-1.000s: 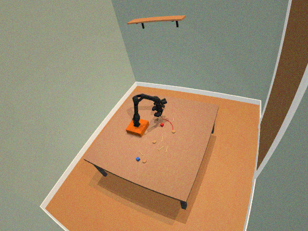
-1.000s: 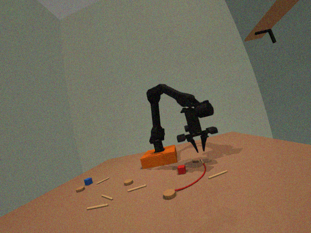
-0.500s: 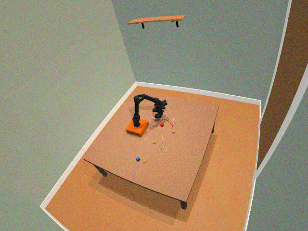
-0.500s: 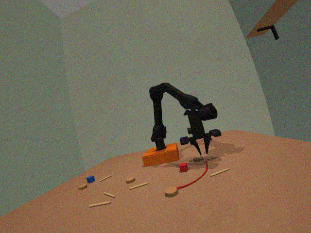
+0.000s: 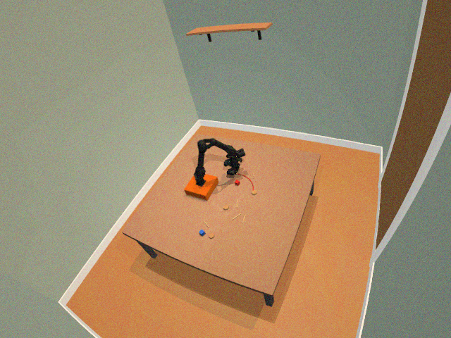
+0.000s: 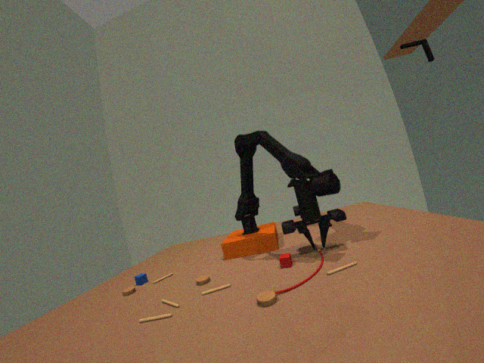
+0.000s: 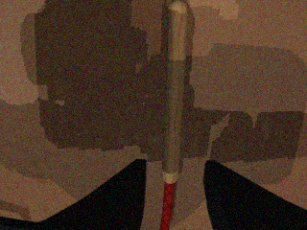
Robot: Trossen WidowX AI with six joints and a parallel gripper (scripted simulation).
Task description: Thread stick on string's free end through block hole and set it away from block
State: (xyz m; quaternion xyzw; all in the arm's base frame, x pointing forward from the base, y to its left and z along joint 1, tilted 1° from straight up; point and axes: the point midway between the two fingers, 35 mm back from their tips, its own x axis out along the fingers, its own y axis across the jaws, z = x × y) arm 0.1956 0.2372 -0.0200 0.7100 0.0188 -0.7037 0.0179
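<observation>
My gripper tip is now 10 mm past the thin stick. The rest, counted from my gripper tip: red block: 60 mm ahead, 100 mm to the right, 10 mm above; blue cube: 40 mm ahead, 620 mm to the right, 10 mm above; round wooden button: 230 mm ahead, 140 mm to the right.
</observation>
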